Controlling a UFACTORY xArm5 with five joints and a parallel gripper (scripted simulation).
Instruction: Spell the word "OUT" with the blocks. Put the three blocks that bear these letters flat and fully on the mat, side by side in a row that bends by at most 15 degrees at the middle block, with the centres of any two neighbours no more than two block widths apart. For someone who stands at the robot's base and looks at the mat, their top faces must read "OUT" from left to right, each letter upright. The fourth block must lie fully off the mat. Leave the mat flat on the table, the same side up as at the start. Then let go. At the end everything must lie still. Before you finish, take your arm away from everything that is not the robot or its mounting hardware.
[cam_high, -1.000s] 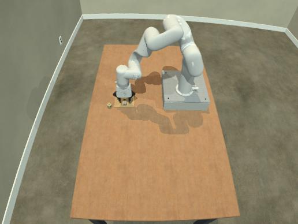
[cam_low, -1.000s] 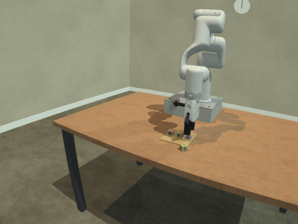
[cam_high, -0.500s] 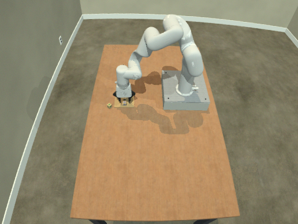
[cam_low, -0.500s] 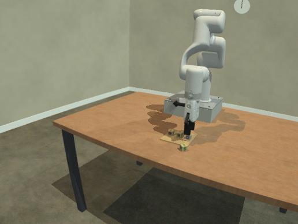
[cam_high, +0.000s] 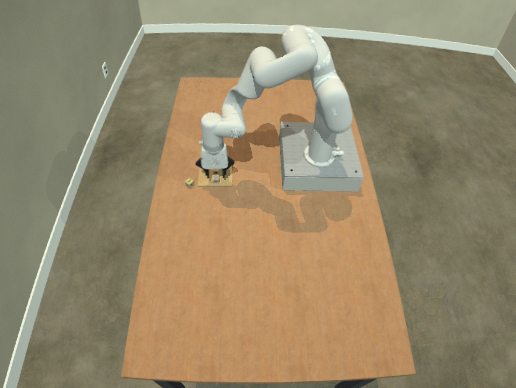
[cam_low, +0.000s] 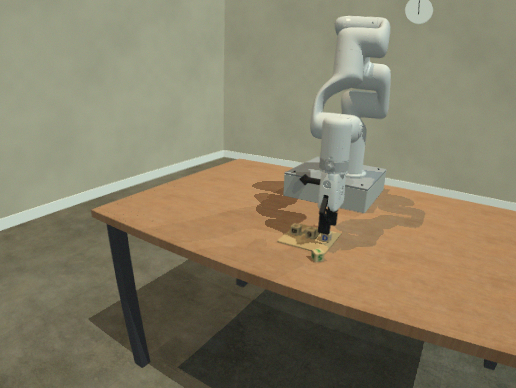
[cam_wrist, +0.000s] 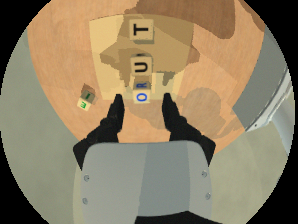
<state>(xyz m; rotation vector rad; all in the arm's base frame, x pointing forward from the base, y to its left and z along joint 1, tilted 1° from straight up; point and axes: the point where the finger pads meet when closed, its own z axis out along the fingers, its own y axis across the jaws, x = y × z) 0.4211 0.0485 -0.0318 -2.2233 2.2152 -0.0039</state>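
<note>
My hand is 5 cm to the left of the U block and 4 cm above it. The rest, counted from my hand: tan mat 5 cm to the right, 5 cm below.
</note>
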